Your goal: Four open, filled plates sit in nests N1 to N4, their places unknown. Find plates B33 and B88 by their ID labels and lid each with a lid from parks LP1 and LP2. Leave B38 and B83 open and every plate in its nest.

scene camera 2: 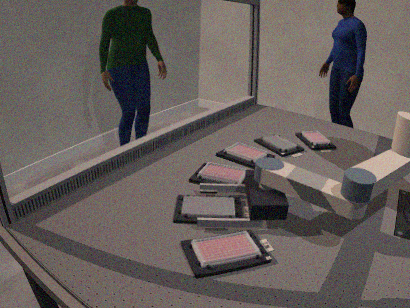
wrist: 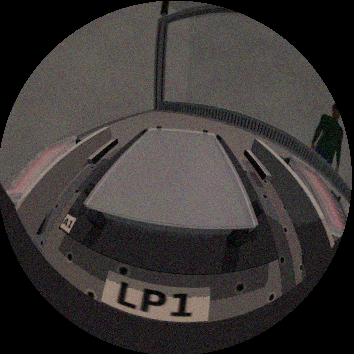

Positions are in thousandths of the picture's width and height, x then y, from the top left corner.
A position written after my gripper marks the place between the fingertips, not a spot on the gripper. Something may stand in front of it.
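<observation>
There is a grey lid (scene camera 2: 523, 674) here, and I can see a pink-filled plate (scene camera 2: 518, 557) as well as another pink-filled plate (scene camera 2: 533, 813). My own gripper (scene camera 2: 484, 661) is visible too, and it also appears in the wrist view (wrist: 510, 380).
</observation>
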